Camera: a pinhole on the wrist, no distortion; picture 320 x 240 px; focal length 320.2 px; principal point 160.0 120.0 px. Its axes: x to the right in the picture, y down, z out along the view. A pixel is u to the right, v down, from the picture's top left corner.
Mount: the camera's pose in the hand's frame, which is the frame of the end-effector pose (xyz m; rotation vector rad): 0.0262 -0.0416 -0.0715 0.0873 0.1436 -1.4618
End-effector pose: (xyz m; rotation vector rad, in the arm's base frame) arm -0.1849 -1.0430 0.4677 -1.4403 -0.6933 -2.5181
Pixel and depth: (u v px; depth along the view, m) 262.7 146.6 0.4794
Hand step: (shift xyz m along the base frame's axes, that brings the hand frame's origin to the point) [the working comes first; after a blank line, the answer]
In the camera's frame: 0.1538 0.0398 0.4794

0.1463 0.4132 0.1681
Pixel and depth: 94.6 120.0 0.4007
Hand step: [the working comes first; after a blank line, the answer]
In the camera's frame: -0.0818 0.0000 0.4007

0.2349 0.1777 0.1684
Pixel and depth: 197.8 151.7 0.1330
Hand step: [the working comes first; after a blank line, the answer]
In the camera's frame: 0.0157 0.0132 0.1330

-0.0070 0.0969 0.0406
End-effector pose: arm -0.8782 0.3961 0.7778 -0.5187 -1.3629 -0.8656
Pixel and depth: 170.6 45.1 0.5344
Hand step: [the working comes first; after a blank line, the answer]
In the camera's frame: 0.0177 -0.1250 0.5344

-0.4010 0.2760 -0.0175
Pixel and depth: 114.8 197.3 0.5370
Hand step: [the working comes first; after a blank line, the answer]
In the camera's frame: -0.0758 0.1296 0.5370

-0.3185 0.2987 0.2399
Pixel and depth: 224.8 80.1 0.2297
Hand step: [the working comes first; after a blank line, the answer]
In the camera's frame: 0.0465 -0.0286 0.2297

-0.1902 0.0367 0.0178
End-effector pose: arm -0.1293 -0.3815 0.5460 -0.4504 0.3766 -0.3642
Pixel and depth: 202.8 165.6 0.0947
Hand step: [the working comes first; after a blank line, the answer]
In the camera's frame: 0.0127 0.0135 0.0947

0.0307 -0.0676 0.0364
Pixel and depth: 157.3 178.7 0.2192
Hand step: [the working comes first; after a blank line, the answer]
In the camera's frame: -0.0018 0.0402 0.2192

0.1099 -0.0378 0.1326
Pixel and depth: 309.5 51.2 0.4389
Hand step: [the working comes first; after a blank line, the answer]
In the camera's frame: 0.2049 -0.0943 0.4389

0.0380 -0.1382 0.4389
